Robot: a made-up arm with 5 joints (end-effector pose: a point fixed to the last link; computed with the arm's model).
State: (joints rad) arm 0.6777 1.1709 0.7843 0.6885 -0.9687
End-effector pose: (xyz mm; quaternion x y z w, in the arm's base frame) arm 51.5 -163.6 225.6 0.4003 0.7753 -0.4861 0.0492
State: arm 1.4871 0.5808 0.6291 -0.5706 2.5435
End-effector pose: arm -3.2 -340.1 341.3 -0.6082 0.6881 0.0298 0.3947
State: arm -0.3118 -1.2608 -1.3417 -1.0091 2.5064
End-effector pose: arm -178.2 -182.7 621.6 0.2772 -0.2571 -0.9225 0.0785
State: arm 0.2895 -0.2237 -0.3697 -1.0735 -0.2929
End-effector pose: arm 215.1 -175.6 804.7 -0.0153 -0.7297 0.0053 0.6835
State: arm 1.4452 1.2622 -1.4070 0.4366 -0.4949
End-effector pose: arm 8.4 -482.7 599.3 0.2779 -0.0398 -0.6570 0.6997
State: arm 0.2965 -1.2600 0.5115 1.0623 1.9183
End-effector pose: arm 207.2 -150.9 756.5 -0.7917 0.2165 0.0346 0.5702
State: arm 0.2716 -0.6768 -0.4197 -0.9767 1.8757
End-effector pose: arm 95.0 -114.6 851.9 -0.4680 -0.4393 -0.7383 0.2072
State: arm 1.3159 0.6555 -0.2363 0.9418 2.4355
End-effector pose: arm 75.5 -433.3 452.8 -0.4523 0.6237 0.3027 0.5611
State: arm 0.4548 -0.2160 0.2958 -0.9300 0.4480
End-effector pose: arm 293.8 -237.5 684.9 -0.2915 -0.3319 -0.2954 0.8471
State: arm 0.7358 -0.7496 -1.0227 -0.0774 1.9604
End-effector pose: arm -61.8 -24.3 855.5 -0.6173 -0.2271 -0.7497 0.0729
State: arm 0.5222 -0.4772 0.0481 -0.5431 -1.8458
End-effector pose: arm 219.9 -249.5 783.9 0.5995 -0.4486 0.2271 0.6227
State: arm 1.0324 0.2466 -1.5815 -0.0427 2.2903
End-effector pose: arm 54.1 -182.4 869.0 0.7318 -0.1251 0.6697 0.0157
